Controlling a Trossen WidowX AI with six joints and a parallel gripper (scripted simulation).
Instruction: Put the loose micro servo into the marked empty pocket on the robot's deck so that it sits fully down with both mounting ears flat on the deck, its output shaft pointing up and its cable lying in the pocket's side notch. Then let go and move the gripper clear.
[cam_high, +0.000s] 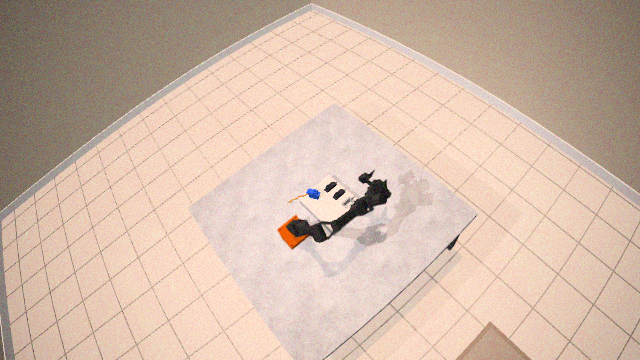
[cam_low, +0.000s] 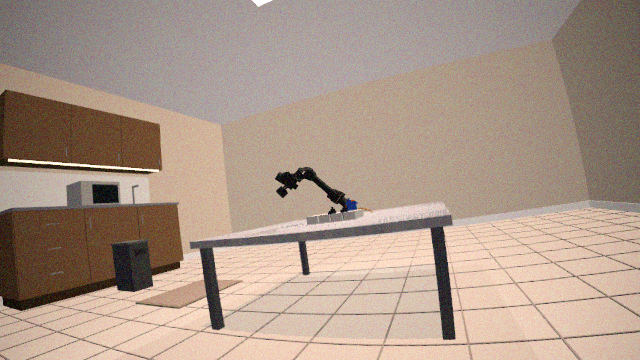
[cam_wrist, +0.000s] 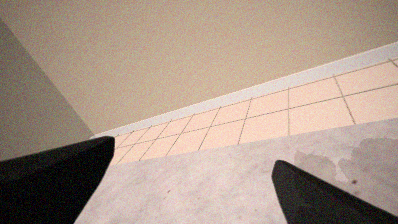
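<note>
My gripper tip is now 270 mm past the cream deck, 220 mm above it and 180 mm to the right of it.
</note>
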